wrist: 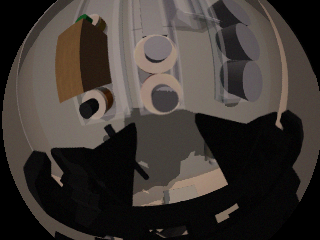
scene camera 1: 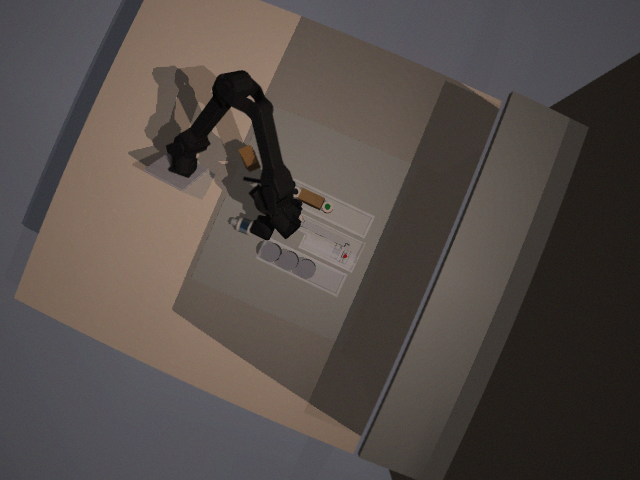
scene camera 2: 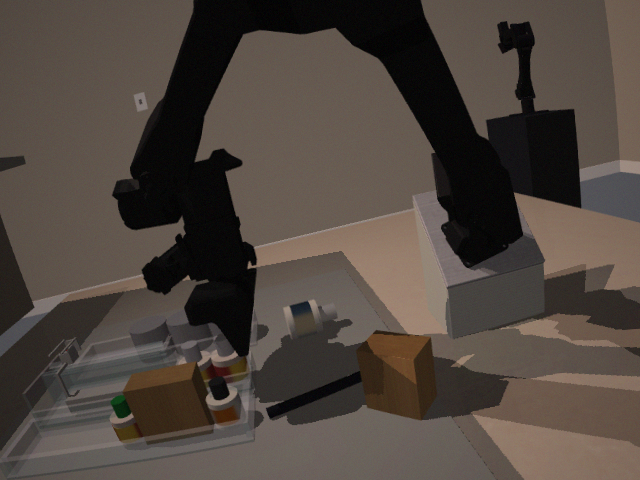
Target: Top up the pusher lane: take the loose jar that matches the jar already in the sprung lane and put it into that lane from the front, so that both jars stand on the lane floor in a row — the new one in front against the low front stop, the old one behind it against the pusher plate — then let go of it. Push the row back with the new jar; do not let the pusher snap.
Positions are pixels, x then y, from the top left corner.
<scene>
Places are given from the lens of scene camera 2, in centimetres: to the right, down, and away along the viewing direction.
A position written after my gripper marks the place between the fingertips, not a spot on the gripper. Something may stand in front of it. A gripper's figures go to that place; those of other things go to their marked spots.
my gripper (scene camera 2: 245, 342): -9, 12, 49
grey-capped jar (scene camera 2: 190, 349): -15, 13, 47
black rod (scene camera 2: 278, 409): -4, 18, 42
The marked spots on the grey-capped jar and the black rod are 13 cm apart.
</scene>
